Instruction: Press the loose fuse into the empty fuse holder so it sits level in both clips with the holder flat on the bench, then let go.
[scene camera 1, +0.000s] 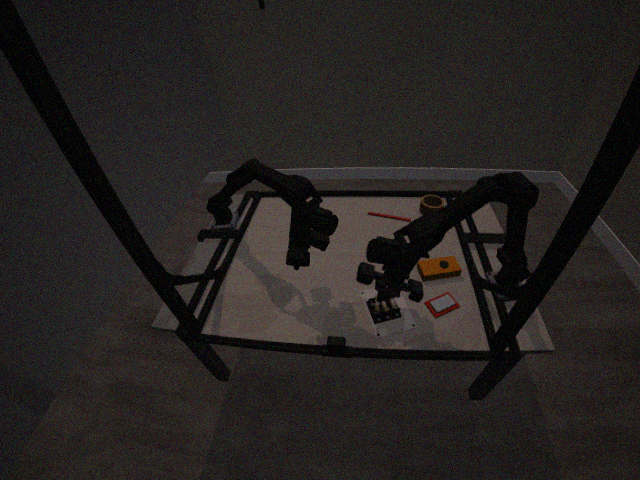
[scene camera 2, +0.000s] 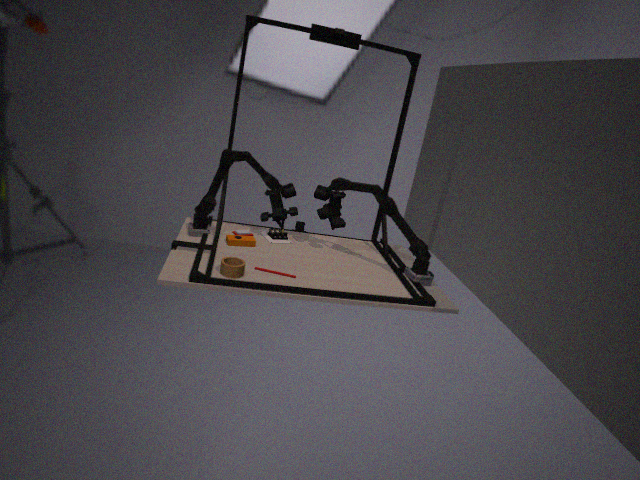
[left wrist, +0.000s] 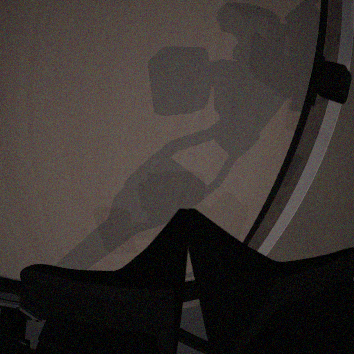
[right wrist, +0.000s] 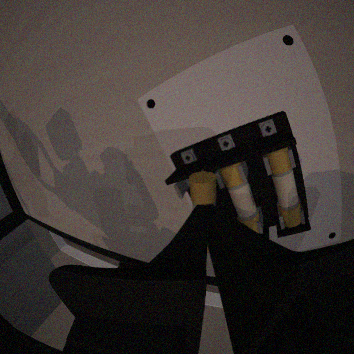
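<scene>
The black fuse holder block lies on a white plate. Two fuses with yellow caps lie in its middle and right positions in the right wrist view. The loose fuse shows one yellow cap over the left position, beside a grey clip; its rest is hidden behind the fingers, so I cannot tell whether it is level or in both clips. My right gripper is shut, its tips at that cap, not around it. My left gripper is shut and empty, high above the bench.
An orange box and a red-edged card lie near the holder, right of it in scene camera 1. A tape roll and a red stick lie farther off. A black frame borders the bench.
</scene>
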